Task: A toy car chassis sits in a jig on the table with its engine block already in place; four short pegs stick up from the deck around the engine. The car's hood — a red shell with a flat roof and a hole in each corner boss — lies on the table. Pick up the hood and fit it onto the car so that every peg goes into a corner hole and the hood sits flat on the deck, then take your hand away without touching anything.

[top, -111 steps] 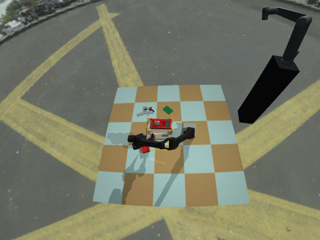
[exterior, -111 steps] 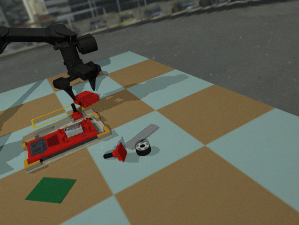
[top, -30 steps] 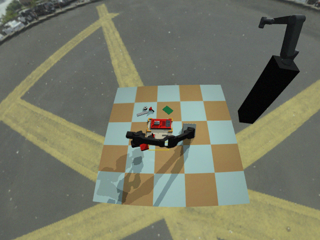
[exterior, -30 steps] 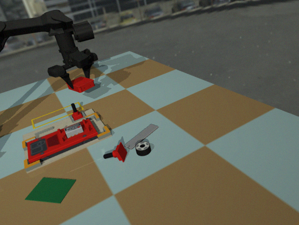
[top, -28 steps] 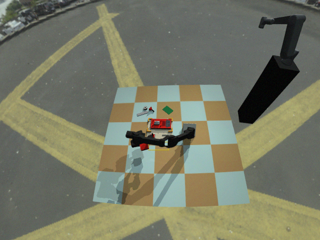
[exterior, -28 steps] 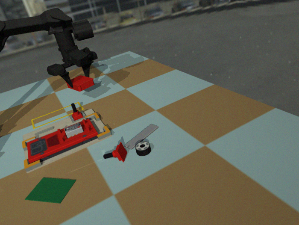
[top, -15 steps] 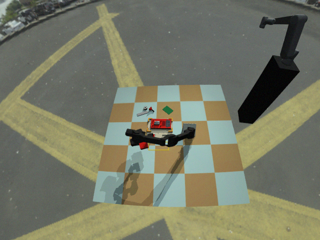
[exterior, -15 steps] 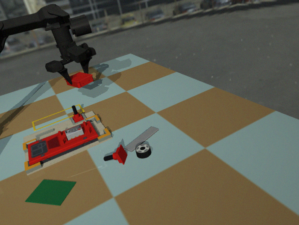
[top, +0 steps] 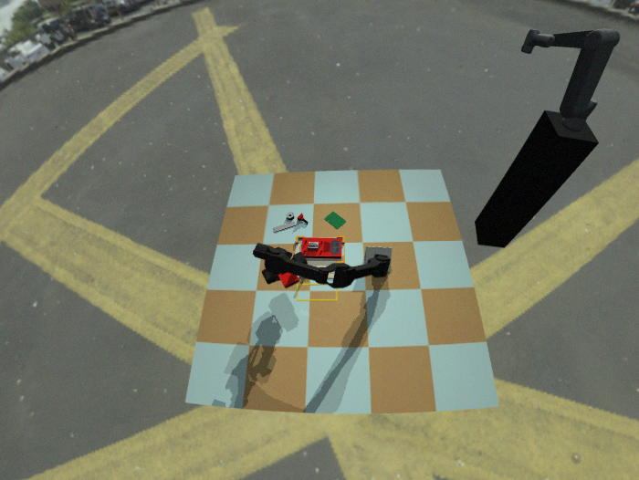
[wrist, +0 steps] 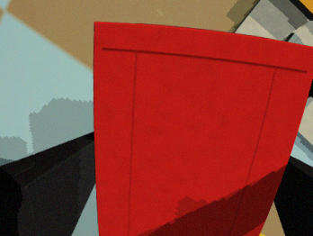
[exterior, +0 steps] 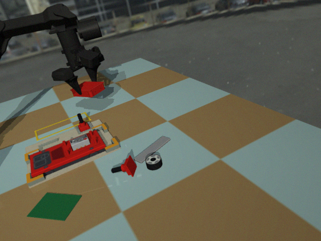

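Right now my gripper tip is 70 mm past the grey engine block, 200 mm to the left of it and 80 mm above it. From my gripper tip the other things lie so: black stem 30 mm ahead, 380 mm to the right, 90 mm below; grey strip 110 mm ahead, 320 mm to the right, 110 mm below; red hood 10 mm above.
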